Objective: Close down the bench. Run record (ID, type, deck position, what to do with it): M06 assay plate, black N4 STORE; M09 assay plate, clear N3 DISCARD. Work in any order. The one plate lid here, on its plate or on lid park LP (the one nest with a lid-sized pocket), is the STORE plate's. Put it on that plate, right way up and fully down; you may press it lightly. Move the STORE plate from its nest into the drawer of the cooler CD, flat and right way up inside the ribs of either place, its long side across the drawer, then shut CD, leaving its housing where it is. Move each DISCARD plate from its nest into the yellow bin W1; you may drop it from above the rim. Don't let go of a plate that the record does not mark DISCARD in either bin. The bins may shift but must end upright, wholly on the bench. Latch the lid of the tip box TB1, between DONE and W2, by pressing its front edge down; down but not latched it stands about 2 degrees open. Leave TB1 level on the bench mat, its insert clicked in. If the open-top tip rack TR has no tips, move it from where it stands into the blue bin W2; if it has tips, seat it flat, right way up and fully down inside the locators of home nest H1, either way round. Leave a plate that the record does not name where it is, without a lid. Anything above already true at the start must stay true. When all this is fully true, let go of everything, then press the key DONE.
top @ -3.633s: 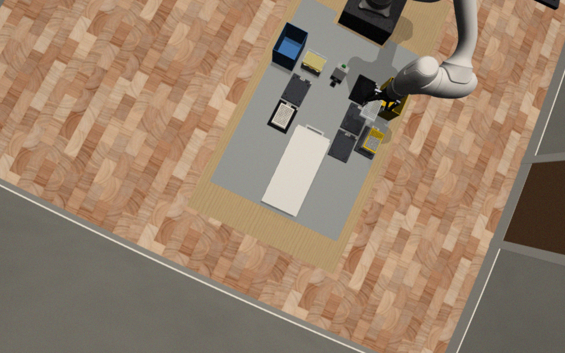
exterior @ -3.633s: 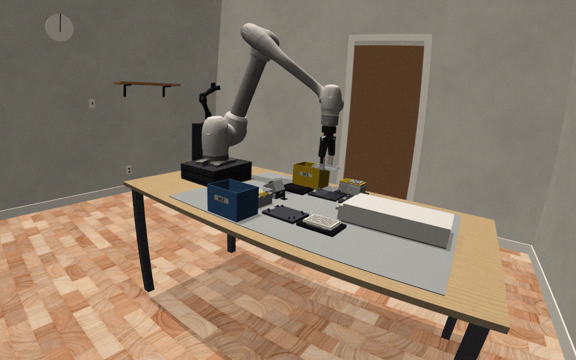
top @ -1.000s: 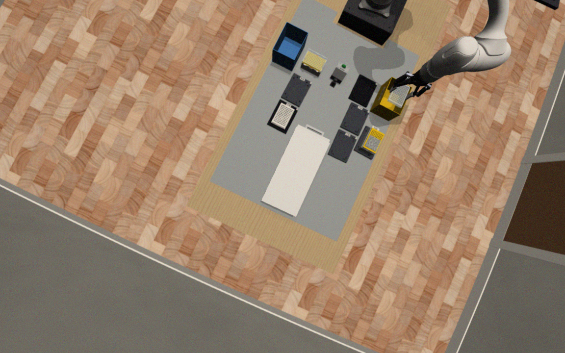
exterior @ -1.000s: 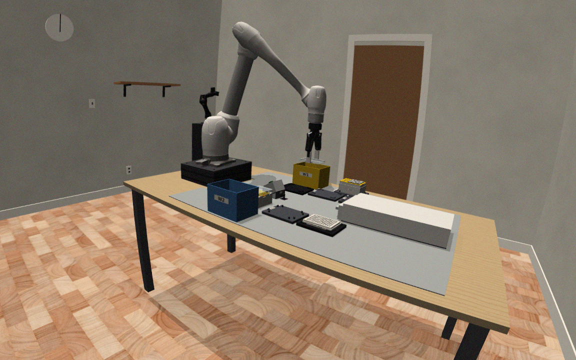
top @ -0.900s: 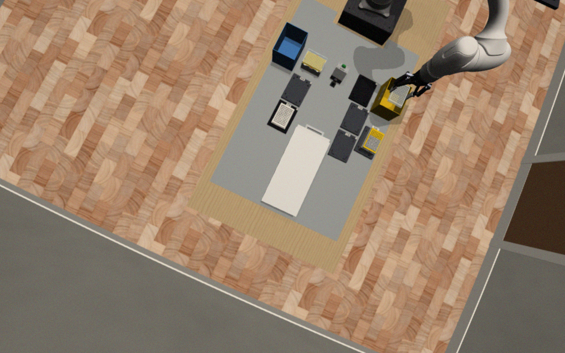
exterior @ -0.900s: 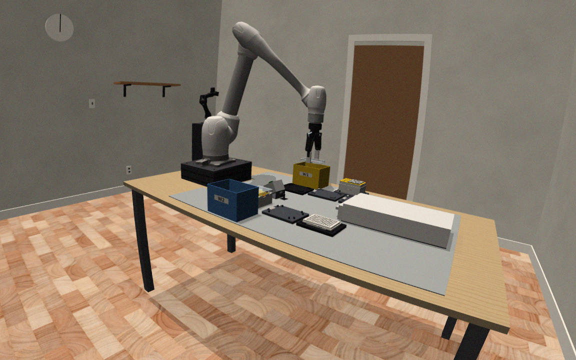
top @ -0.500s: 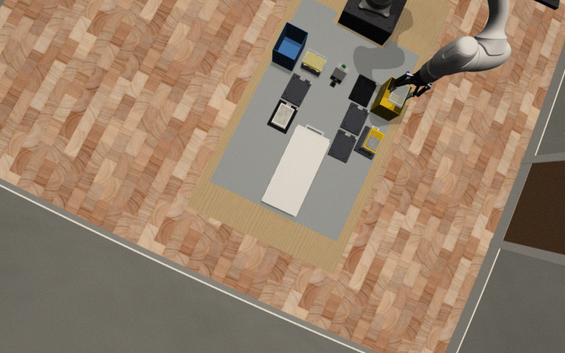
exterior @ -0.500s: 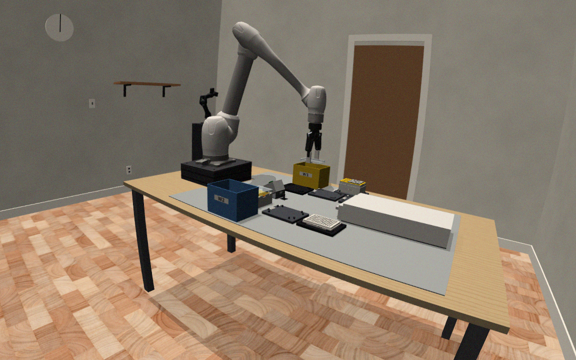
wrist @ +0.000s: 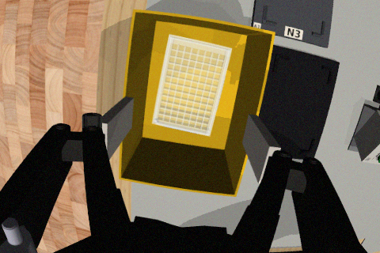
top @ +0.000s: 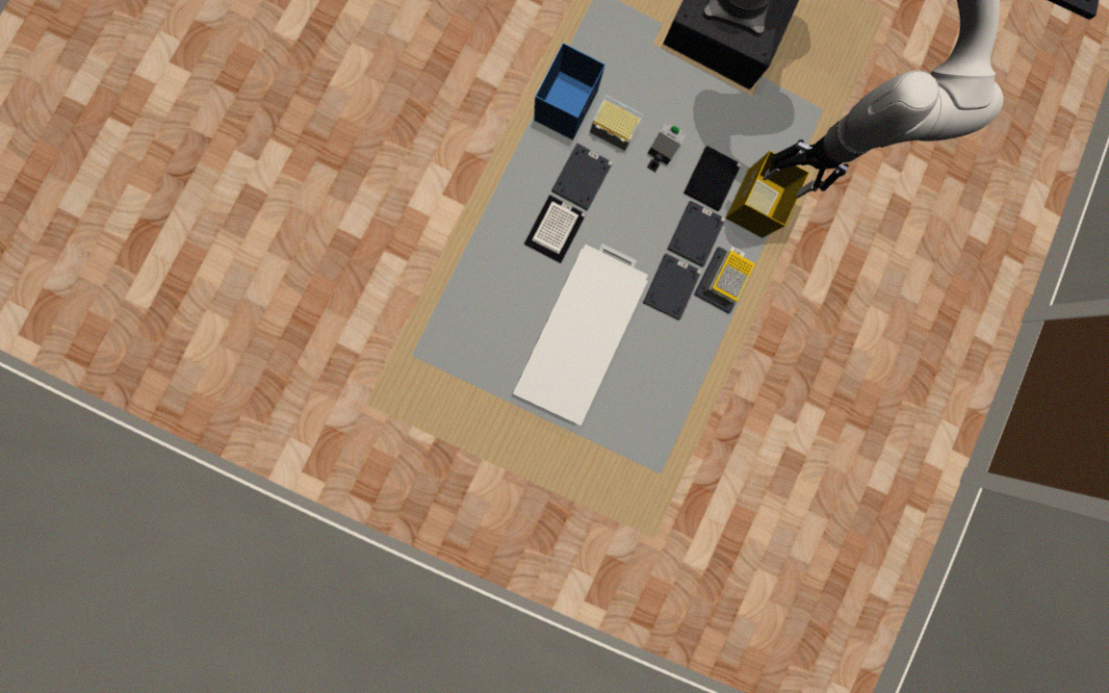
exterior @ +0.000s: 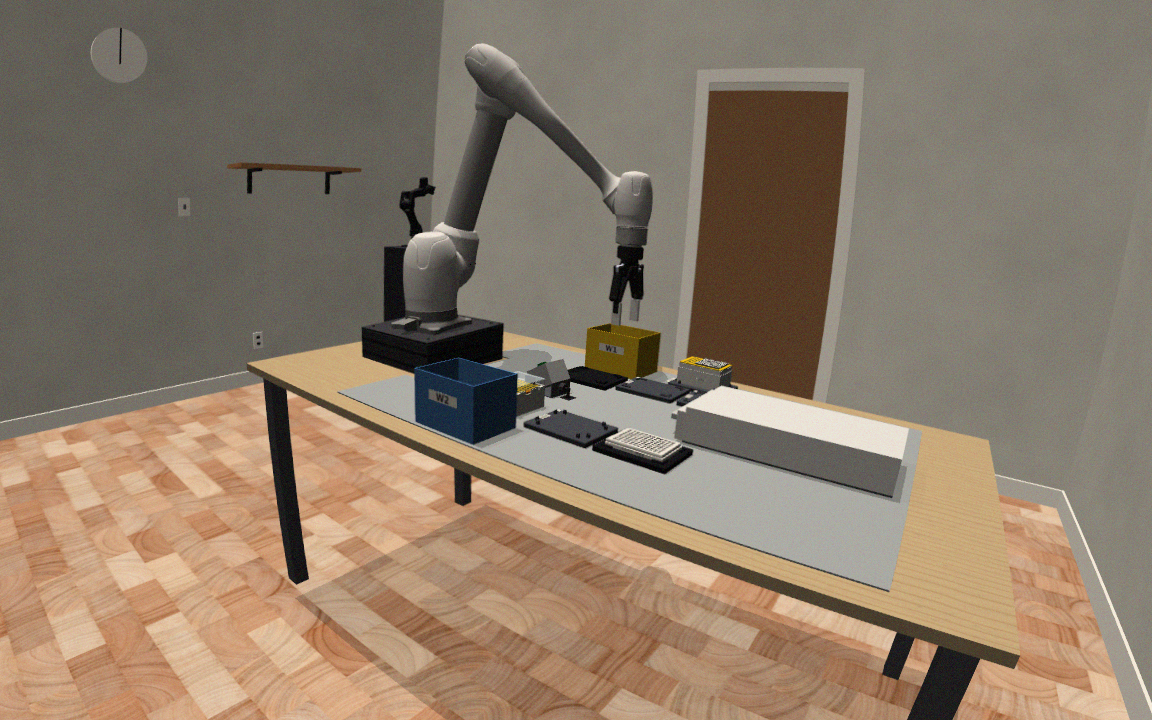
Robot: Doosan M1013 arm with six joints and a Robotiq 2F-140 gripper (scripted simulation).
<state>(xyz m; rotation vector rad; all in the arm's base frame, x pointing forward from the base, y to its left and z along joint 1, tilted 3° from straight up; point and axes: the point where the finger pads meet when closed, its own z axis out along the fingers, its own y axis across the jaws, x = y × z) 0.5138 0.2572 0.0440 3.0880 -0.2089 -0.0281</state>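
Right now the done key box is 7 cm behind my hand, 32 cm to the right of it and 11 cm below it. Round my hand: black lid park (2 cm behind, 15 cm to the right, 16 cm below); nest N3 (16 cm ahead, 15 cm to the right, 16 cm below); yellow bin W1 (13 cm below).
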